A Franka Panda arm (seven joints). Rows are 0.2 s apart.
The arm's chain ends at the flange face. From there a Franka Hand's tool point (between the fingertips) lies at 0.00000 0.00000 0.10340 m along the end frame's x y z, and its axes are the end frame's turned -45 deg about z.
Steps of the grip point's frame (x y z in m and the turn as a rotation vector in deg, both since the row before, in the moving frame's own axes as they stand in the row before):
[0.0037, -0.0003, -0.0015, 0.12, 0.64, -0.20]
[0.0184, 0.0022, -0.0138, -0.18, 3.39, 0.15]
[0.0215, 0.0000, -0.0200, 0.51, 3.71, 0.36]
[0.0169, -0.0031, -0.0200, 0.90, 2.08, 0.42]
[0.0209, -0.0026, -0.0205, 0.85, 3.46, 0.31]
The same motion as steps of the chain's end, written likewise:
[0.0017, -0.0019, -0.0015, 0.54, 0.37, -0.20]
[0.0100, -0.0074, -0.0136, 2.27, 2.52, 0.15]
[0.0111, -0.0098, -0.0198, 2.98, 2.26, 0.36]
[0.0082, -0.0103, -0.0199, 2.11, 0.83, 0.42]
[0.0096, -0.0111, -0.0203, 3.05, 1.85, 0.31]

